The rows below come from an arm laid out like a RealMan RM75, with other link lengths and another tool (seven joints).
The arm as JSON. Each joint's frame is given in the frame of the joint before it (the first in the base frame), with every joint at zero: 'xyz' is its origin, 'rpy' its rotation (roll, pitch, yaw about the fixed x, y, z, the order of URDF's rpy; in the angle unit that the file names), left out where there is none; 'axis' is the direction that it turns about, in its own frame. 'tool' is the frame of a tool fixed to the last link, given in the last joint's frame.
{
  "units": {
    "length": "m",
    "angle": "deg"
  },
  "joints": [
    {
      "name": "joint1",
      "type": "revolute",
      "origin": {
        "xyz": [
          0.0,
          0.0,
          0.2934
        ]
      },
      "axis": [
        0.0,
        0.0,
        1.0
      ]
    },
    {
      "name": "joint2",
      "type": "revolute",
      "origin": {
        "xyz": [
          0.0,
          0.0,
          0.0
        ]
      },
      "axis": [
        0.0,
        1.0,
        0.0
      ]
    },
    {
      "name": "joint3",
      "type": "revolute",
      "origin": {
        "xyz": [
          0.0,
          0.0,
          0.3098
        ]
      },
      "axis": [
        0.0,
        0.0,
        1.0
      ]
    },
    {
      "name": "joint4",
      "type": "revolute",
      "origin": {
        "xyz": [
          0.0,
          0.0,
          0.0
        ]
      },
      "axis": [
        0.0,
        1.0,
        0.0
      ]
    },
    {
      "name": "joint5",
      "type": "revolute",
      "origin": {
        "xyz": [
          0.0,
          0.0,
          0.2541
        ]
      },
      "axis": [
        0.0,
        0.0,
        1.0
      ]
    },
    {
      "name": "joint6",
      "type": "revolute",
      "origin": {
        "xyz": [
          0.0,
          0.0,
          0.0
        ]
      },
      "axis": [
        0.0,
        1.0,
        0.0
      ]
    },
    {
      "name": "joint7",
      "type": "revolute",
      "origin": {
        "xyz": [
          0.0,
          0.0,
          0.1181
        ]
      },
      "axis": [
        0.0,
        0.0,
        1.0
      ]
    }
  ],
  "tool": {
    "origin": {
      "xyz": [
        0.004,
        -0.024,
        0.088
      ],
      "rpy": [
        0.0,
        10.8,
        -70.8
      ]
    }
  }
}
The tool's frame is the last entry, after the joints.
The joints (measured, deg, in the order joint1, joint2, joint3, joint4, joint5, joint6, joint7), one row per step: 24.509, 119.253, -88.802, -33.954, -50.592, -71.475, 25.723; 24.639, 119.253, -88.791, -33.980, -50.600, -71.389, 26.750; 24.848, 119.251, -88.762, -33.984, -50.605, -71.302, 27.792; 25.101, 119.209, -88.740, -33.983, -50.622, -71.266, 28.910; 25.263, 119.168, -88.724, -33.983, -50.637, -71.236, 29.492; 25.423, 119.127, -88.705, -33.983, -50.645, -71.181, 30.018; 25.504, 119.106, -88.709, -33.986, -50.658, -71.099, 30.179; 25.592, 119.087, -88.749, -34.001, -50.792, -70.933, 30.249; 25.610, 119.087, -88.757, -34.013, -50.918, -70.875, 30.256; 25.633, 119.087, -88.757, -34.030, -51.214, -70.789, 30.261; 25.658, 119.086, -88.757, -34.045, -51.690, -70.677, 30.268
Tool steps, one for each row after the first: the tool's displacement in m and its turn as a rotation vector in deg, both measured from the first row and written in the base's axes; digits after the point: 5 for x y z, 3 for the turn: -0.00056, 0.00087, -0.00023, -0.638, 0.425, -0.524; -0.00156, 0.00209, -0.00043, -1.280, 0.859, -1.007; -0.00276, 0.00340, -0.00042, -1.985, 1.303, -1.449; -0.00347, 0.00428, -0.00030, -2.340, 1.506, -1.657; -0.00412, 0.00523, -0.00013, -2.643, 1.678, -1.858; -0.00437, 0.00578, -0.00013, -2.721, 1.676, -1.928; -0.00452, 0.00624, -0.00064, -2.783, 1.478, -1.931; -0.00448, 0.00622, -0.00102, -2.820, 1.344, -1.902; -0.00428, 0.00603, -0.00183, -2.906, 1.057, -1.825; -0.00385, 0.00560, -0.00314, -3.058, 0.605, -1.703
